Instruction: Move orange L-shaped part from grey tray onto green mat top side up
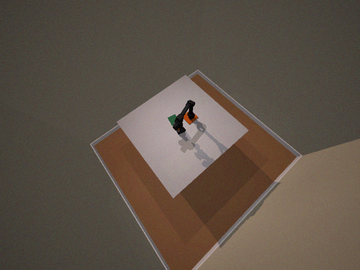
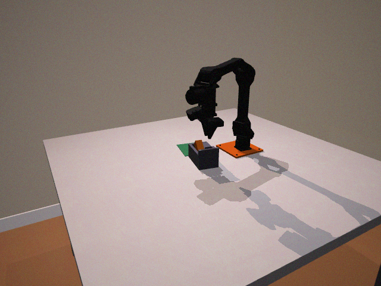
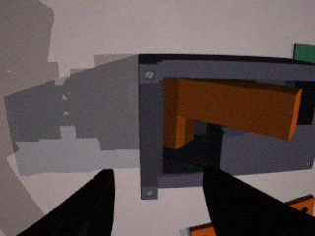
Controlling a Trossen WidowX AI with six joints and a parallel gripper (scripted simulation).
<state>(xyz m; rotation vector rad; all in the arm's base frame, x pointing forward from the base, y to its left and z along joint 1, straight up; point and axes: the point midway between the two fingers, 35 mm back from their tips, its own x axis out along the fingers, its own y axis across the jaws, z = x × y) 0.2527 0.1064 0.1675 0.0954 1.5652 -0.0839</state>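
The orange L-shaped part is 10 cm below my gripper tip, 4 cm to the right of it and 1 cm behind it. Also, from my gripper tip: green mat (22 cm to the right, 16 cm below, 3 cm behind).
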